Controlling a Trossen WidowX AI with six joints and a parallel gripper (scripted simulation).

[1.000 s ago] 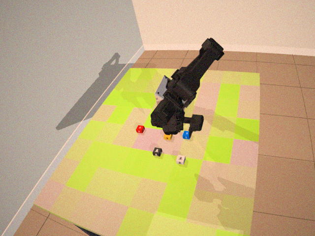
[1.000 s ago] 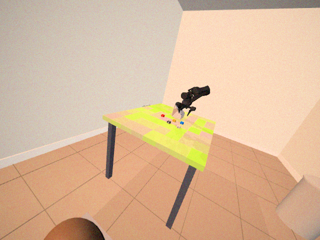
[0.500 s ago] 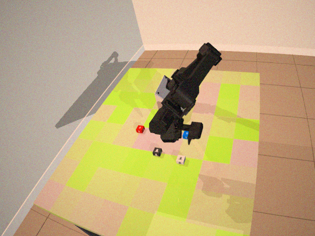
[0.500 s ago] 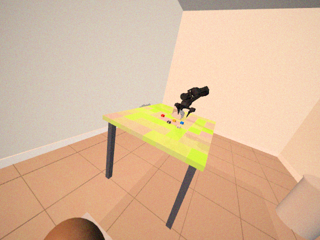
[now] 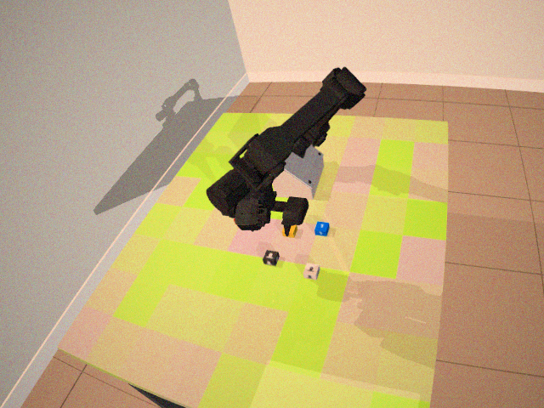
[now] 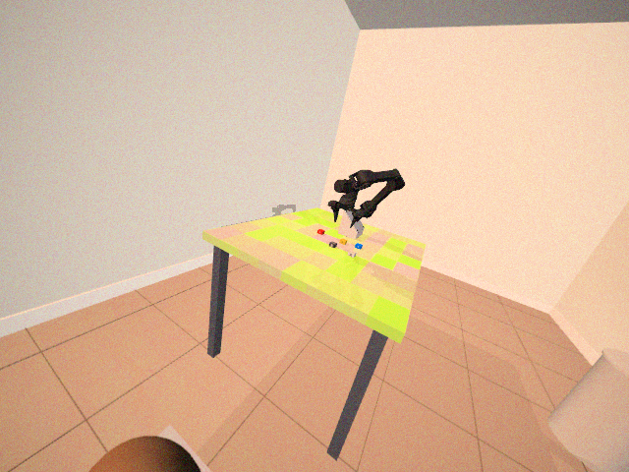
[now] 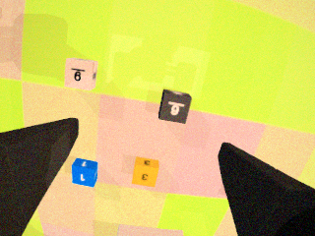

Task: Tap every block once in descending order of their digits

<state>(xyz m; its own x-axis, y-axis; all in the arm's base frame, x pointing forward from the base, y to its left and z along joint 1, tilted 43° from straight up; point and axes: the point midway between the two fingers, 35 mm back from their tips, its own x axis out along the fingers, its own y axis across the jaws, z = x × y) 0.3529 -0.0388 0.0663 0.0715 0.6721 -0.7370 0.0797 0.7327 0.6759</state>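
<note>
The white block is 10 mm ahead of my gripper tip, 90 mm to the left of it and 120 mm below it. Also, from my gripper tip: red block 140 mm behind, 150 mm to the right, 120 mm below; then blue block 130 mm behind, 90 mm to the left, 120 mm below; then black block 20 mm behind, 30 mm to the right, 120 mm below.
</note>
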